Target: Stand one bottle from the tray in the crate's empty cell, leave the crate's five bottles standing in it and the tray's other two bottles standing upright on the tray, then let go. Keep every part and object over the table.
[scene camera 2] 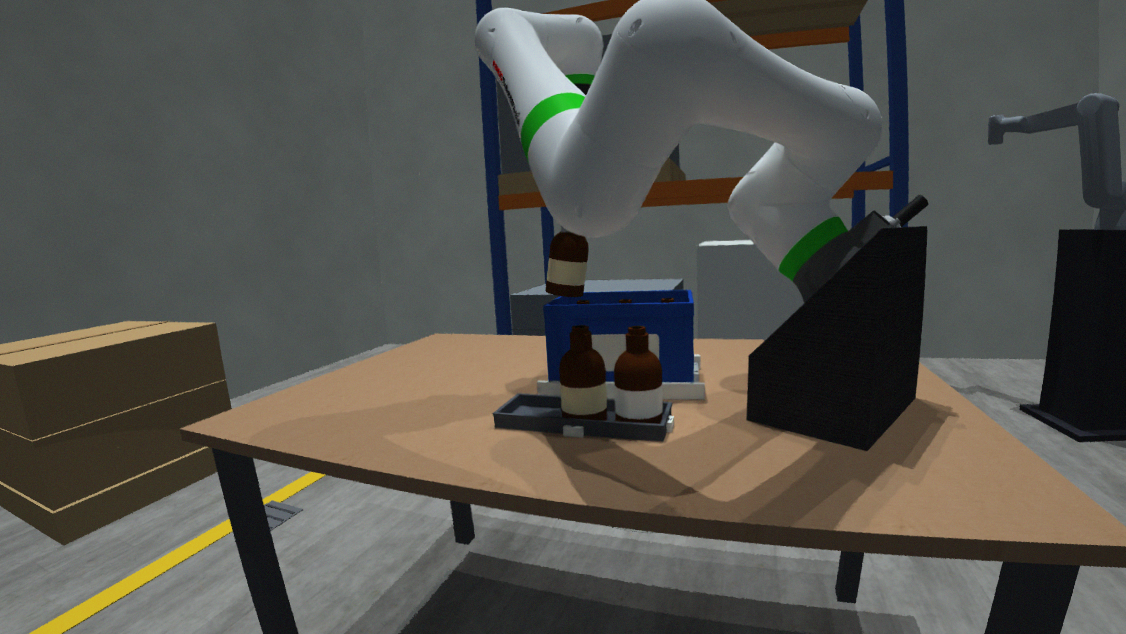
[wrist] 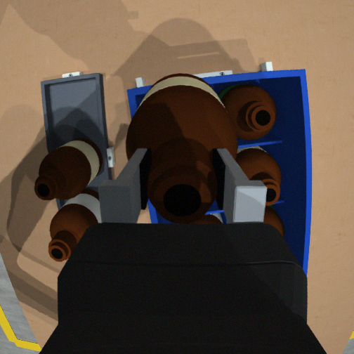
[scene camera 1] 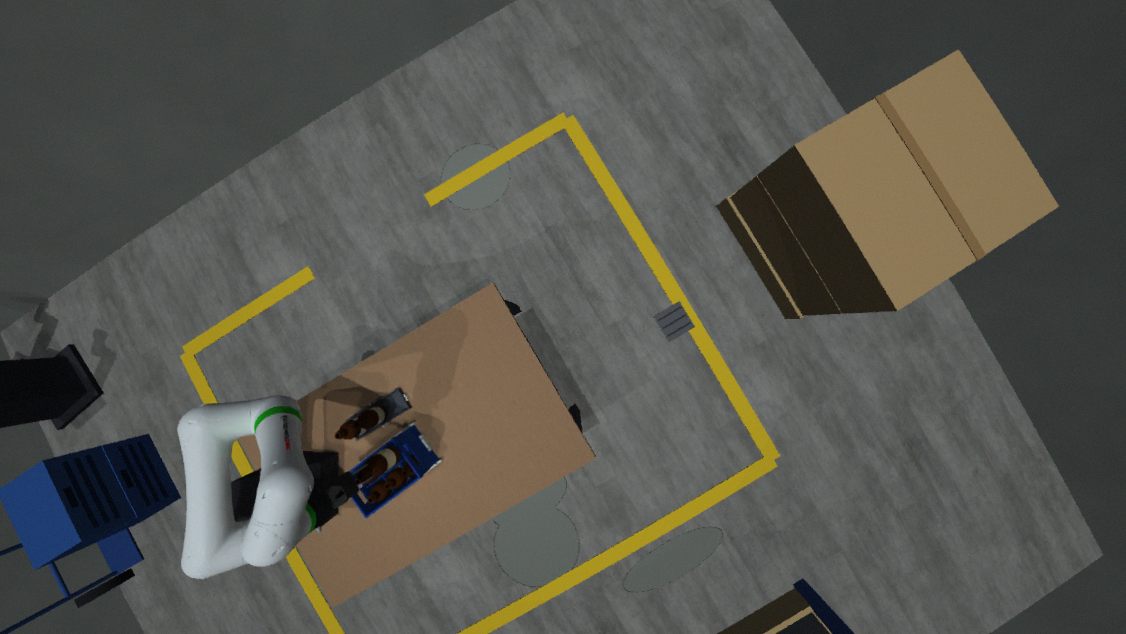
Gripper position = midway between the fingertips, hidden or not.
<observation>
I see my gripper [wrist: 181, 166], a brown bottle [scene camera 2: 567, 264] and a brown bottle [wrist: 257, 164].
</observation>
